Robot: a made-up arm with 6 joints. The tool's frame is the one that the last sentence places.
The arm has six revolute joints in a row. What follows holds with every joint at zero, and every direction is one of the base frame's. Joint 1 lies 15 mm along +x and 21 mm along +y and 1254 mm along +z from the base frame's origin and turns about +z. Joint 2 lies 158 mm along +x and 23 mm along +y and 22 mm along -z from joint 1 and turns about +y. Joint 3 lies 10 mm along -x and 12 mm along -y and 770 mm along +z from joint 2 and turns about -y. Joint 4 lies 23 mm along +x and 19 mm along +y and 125 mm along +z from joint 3 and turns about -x. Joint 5 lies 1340 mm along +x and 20 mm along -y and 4 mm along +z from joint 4 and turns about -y. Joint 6 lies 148 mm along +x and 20 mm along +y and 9 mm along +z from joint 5 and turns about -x. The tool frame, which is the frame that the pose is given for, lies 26 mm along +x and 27 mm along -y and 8 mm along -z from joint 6; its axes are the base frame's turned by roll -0.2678, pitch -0.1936 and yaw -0.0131 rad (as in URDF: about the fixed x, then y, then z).
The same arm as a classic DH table. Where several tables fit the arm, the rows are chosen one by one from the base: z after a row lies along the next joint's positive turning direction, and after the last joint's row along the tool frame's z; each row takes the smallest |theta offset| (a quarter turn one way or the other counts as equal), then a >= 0, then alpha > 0; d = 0 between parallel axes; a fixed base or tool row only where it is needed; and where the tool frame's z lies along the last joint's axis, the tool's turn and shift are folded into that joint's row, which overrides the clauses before.
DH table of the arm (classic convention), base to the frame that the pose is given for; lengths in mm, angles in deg. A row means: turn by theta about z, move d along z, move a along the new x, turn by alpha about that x. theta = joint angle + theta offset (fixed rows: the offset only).
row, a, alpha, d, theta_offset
base (fixed), 25.8, 0, 0, 54.46
joint 1, 158, -90, 1232, -54.46
joint 2, -770.1, 180, 0, 89.26
joint 3, -125, 90, -30, -0.74
joint 4, -4, -90, -1363, 0
joint 5, -9, 90, 0, 0
joint 6, -23.8, 79.51, -171.2, -74.24
tool (fixed), 0, 0, -15.3, -93.7

